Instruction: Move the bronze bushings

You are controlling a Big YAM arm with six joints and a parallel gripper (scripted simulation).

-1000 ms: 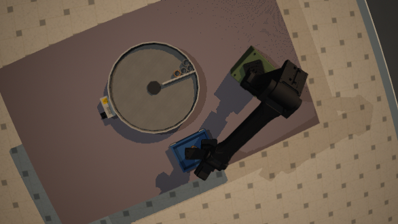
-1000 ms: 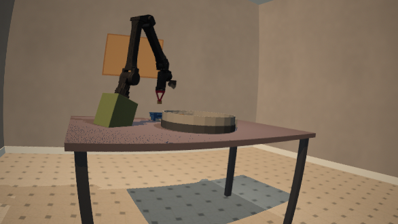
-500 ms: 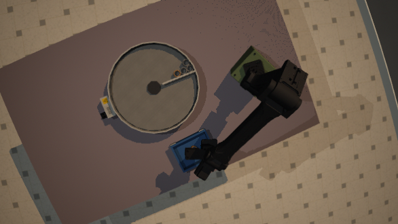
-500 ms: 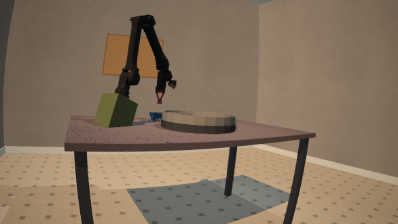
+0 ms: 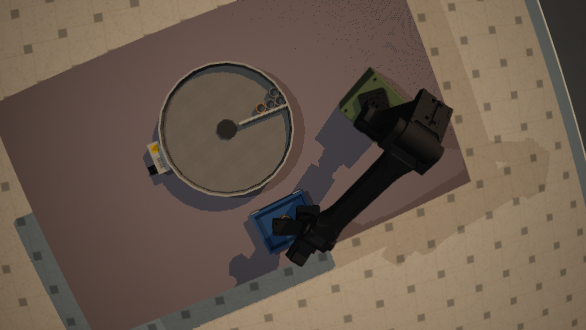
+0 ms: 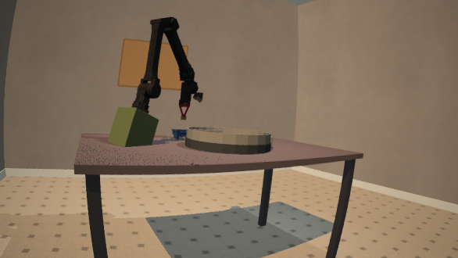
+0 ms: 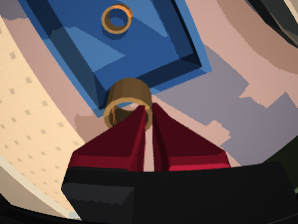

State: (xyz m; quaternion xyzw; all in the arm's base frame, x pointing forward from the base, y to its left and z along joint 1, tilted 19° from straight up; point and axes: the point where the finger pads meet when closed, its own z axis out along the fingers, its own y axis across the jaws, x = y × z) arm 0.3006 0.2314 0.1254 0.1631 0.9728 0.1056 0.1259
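My gripper is now 6 cm short of the blue crate, 2 cm to the right of it and 12 cm above it. From my hand the other things lie so: turntable: 14 cm ahead, 33 cm to the right, 9 cm below.
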